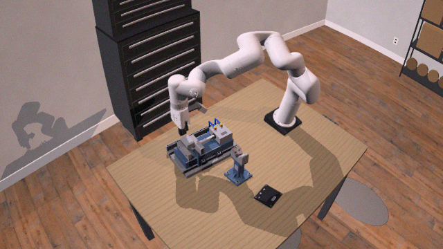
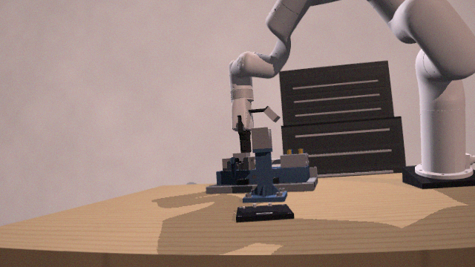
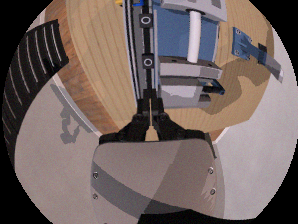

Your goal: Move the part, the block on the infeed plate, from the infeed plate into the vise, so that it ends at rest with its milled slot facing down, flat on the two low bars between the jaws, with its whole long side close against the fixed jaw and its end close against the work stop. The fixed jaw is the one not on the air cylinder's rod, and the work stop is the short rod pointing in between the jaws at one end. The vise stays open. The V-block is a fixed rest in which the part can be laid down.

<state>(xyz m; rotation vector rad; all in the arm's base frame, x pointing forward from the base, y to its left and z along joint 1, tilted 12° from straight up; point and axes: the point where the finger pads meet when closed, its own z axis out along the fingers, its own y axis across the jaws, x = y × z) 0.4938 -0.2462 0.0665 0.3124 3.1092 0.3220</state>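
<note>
Now: the part 4 cm to the left of my hand, 4 cm below it and 1 cm ahead of it. Also, from my hand: air cylinder: 15 cm behind, 10 cm to the left, 5 cm below; white cylinder rod: 8 cm to the left, 7 cm behind, 5 cm below.
</note>
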